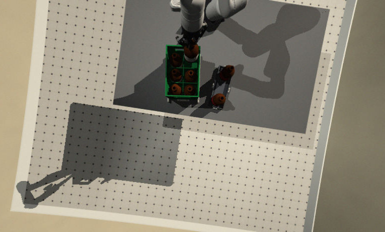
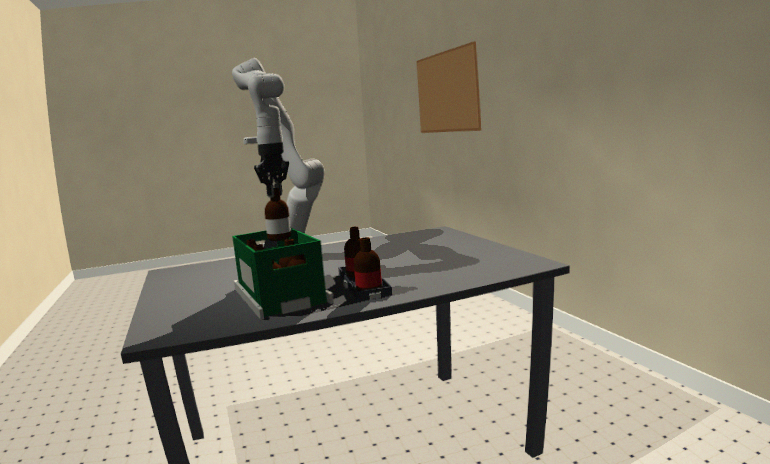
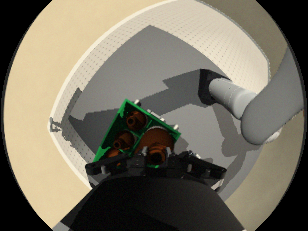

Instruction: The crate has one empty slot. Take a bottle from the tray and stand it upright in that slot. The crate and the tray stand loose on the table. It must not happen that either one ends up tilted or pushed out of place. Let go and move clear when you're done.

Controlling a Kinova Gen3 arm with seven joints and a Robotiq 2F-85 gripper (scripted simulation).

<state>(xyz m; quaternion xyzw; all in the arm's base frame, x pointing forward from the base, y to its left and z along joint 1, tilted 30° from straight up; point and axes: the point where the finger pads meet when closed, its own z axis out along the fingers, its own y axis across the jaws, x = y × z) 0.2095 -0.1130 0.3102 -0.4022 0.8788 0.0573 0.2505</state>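
Now: the green crate 22 cm below my hand, 10 cm ahead of it and 1 cm to the right of it. Round my hand: dark tray (29 cm below, 24 cm to the left, 5 cm ahead).
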